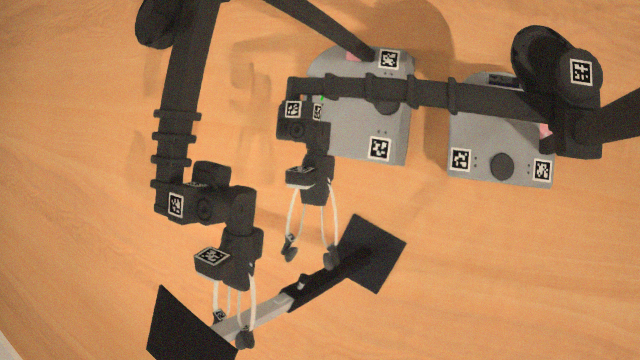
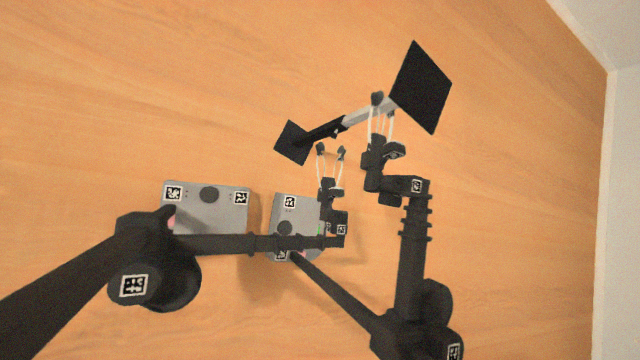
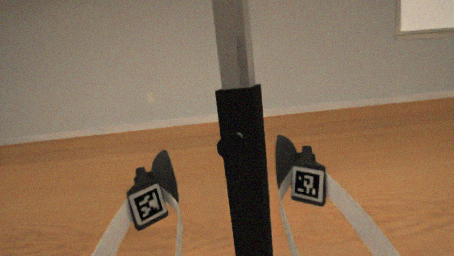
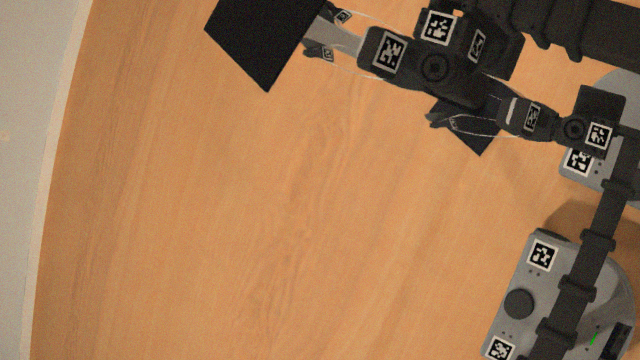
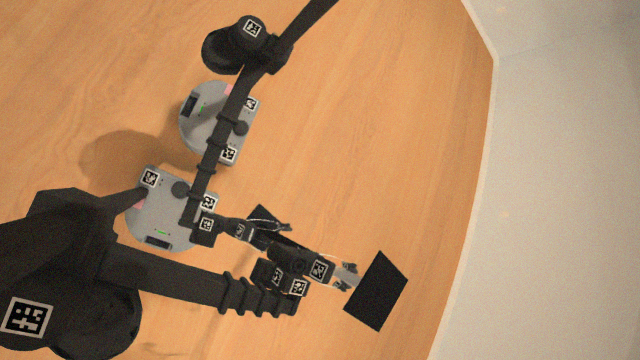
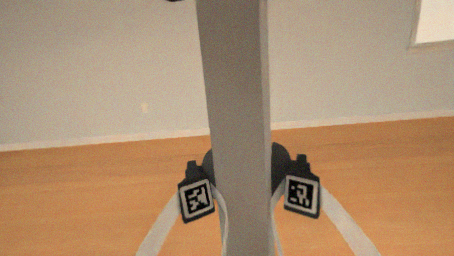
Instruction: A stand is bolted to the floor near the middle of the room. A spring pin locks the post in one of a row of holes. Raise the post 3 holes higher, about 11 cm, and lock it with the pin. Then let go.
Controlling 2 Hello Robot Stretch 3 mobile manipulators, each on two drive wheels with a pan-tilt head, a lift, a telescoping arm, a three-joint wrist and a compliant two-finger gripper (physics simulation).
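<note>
The stand has a black floor plate (image 1: 387, 245) (image 2: 289, 142), a black sleeve (image 1: 320, 288) (image 3: 247, 200), a grey post (image 1: 270, 311) (image 2: 357, 116) (image 3: 234, 45) (image 6: 237, 100) and a black top plate (image 1: 185, 327) (image 2: 422, 87) (image 5: 377, 292). The pin's knob (image 1: 302, 281) (image 2: 335, 134) (image 3: 229, 146) shows on the sleeve. My r1 gripper (image 1: 310, 255) (image 2: 331, 150) (image 3: 226, 167) is open, facing the sleeve at about pin height, with a gap on each side. My r2 gripper (image 1: 232, 327) (image 2: 384, 105) (image 6: 243, 167) is shut on the post below the top plate. The holes and the pin's tip cannot be made out.
The r1 base (image 1: 500, 132) (image 2: 215, 220) (image 5: 207, 117) and the r2 base (image 1: 360, 130) (image 5: 165, 212) stand close together beside the stand. The r1 arm (image 1: 390, 92) reaches across above the r2 base. A wall (image 4: 22, 150) (image 5: 560, 175) stands beyond the stand.
</note>
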